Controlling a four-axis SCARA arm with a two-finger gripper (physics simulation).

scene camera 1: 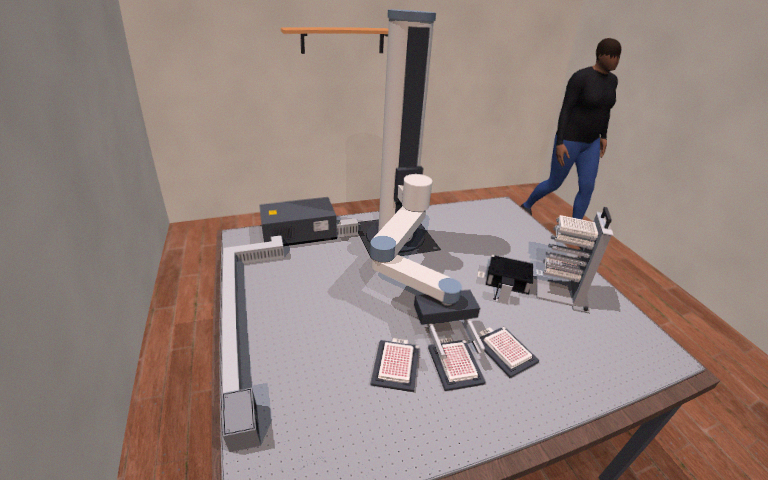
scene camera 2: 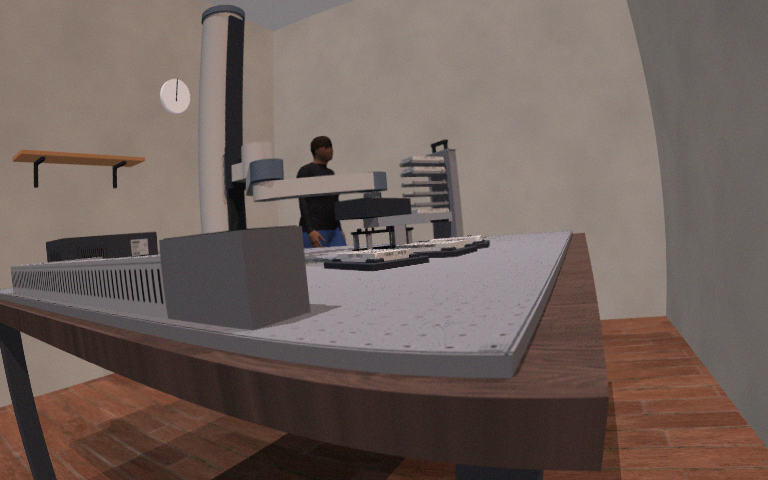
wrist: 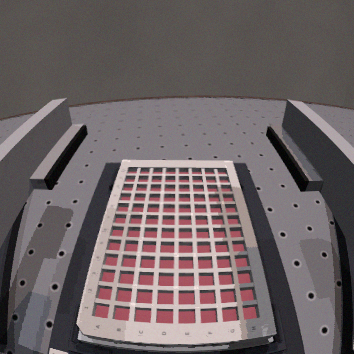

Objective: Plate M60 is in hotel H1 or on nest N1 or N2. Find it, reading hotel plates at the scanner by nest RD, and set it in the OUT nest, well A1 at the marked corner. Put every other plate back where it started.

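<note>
My gripper is open, its fingers raised above the middle nest. A white plate with red wells sits flat in that dark nest, between and below the fingers, apart from both. Row letter A and column 1 meet at its lower left corner in the wrist view; its name is not readable. A similar plate sits in the left nest, another in the right nest. The nest labels are too small to read.
The hotel stands at the right with several plates on its shelves. The black scanner station stands beside it. A dark box, a cable duct and a grey block line the left side. A person stands behind the table.
</note>
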